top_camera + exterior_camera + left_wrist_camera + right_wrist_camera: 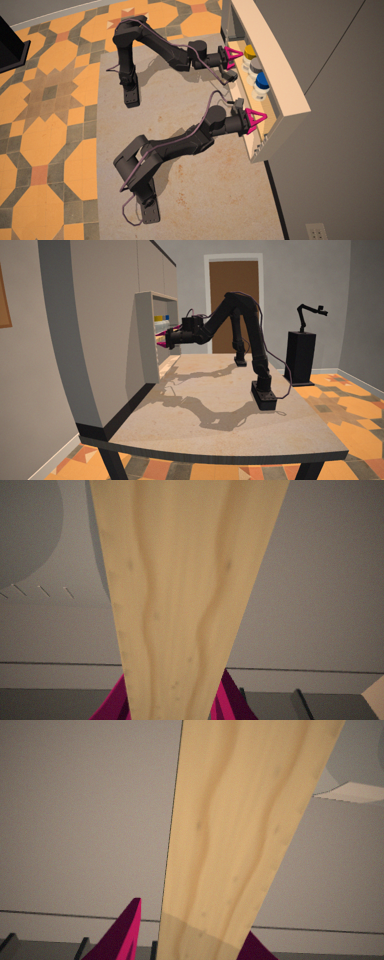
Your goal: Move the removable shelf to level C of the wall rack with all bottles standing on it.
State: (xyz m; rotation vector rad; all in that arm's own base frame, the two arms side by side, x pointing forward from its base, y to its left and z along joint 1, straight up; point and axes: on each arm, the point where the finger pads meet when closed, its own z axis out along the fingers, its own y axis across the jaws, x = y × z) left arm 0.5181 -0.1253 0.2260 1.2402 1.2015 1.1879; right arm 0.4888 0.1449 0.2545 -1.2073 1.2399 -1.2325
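My left hand is 70 mm to the left of the yellow-capped bottle and 60 mm below it. Also, from my left hand: grey-capped bottle (140 mm to the right, 60 mm above); wooden shelf (10 mm behind, 150 mm to the right); wall rack (10 mm behind, 150 mm to the right, 20 mm above).
Now: the blue-capped bottle 10 mm ahead of my right hand, 90 mm to the left of it and 60 mm above it. From my right hand the other things lie so: grey-capped bottle 20 mm ahead, 150 mm to the left, 60 mm above; wooden shelf 10 mm ahead, 150 mm to the left; wall rack 10 mm ahead, 150 mm to the left, 10 mm above.
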